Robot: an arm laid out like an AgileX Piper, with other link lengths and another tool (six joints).
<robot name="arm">
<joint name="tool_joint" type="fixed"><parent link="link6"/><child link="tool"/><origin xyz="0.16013 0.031 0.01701" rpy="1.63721 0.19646 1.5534"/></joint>
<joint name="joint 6" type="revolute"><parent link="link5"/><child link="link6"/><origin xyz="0.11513 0 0.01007" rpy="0 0 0"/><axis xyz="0.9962 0 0.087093"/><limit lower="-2.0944" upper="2.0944"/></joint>
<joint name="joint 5" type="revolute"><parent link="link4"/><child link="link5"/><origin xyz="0 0 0" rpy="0 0 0"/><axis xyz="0 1 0"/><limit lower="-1.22" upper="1.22"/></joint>
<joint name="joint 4" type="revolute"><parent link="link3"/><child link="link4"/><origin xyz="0.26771 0 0.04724" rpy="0 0 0"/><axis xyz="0.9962 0 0.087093"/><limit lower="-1.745" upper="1.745"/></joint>
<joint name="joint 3" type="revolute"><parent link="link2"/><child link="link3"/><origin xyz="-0.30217 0 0.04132" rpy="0 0 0"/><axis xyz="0 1 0"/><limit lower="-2.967" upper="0"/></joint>
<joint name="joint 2" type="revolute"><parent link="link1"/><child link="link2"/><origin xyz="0 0 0" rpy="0 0 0"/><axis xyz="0 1 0"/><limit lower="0" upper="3.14"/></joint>
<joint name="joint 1" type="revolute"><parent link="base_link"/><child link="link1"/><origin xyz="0 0 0.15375" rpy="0 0 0"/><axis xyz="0 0 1"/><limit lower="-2.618" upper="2.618"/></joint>
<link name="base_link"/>
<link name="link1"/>
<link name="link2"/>
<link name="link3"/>
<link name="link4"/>
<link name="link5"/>
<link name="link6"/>
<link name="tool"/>
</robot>
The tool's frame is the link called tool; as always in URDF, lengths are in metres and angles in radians.
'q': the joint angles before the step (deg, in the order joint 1, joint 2, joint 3, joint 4, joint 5, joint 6). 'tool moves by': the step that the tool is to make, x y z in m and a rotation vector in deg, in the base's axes. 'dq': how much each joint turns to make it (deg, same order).
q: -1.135, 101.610, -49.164, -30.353, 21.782, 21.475
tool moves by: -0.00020, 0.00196, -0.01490, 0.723, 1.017, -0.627
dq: -0.001, 2.468, -0.114, -0.553, -1.196, 1.595
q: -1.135, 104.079, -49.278, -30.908, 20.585, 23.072
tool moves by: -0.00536, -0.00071, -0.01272, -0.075, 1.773, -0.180
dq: 0.000, 1.792, 0.001, -0.413, 0.085, 0.515
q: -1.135, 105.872, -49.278, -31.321, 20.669, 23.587
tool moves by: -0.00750, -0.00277, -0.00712, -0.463, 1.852, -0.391
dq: -0.001, 0.799, 0.000, 0.001, 1.220, -0.002
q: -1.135, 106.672, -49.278, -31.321, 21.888, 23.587
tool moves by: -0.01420, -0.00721, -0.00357, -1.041, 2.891, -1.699
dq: 0.000, 0.000, 0.000, 0.340, 3.443, 0.367
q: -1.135, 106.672, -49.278, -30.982, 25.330, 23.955
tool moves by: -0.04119, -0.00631, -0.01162, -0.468, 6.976, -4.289
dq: -0.001, 0.000, 1.600, 3.037, 6.173, 0.040
